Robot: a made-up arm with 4 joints.
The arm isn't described. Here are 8 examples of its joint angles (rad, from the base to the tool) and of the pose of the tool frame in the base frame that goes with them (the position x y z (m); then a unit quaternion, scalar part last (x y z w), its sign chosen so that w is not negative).
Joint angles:
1: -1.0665 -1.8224 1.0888 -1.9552
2: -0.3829 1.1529 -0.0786 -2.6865
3: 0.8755 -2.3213 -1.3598 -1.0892
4: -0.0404 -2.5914 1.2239 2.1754
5: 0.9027 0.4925 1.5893 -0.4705
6: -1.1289 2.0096 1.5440 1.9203
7: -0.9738 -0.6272 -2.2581 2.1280
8: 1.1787 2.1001 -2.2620 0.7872
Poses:
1: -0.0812 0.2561 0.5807 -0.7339 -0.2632 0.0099 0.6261
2: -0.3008 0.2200 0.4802 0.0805 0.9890 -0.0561 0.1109
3: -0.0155 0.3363 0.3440 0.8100 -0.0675 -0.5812 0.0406
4: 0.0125 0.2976 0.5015 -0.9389 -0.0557 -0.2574 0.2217
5: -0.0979 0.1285 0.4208 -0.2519 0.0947 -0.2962 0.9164
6: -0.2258 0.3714 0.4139 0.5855 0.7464 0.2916 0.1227
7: -0.0425 0.2076 0.5515 0.0958 -0.0837 -0.0363 0.9912
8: -0.1909 0.2683 0.4380 -0.3360 -0.4269 0.8299 0.1269
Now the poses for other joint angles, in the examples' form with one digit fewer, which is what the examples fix.
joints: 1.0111 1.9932 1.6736 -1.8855
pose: -0.206 0.294 0.478 0.353 -0.370 0.860 0.012
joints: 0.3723 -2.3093 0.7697 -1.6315
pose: 0.003 0.326 0.369 -0.479 0.015 0.689 0.543
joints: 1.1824 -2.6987 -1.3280 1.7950
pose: -0.112 0.384 0.447 0.483 0.438 0.745 0.139
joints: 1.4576 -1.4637 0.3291 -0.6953
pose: -0.099 0.267 0.239 0.092 0.577 0.654 0.481
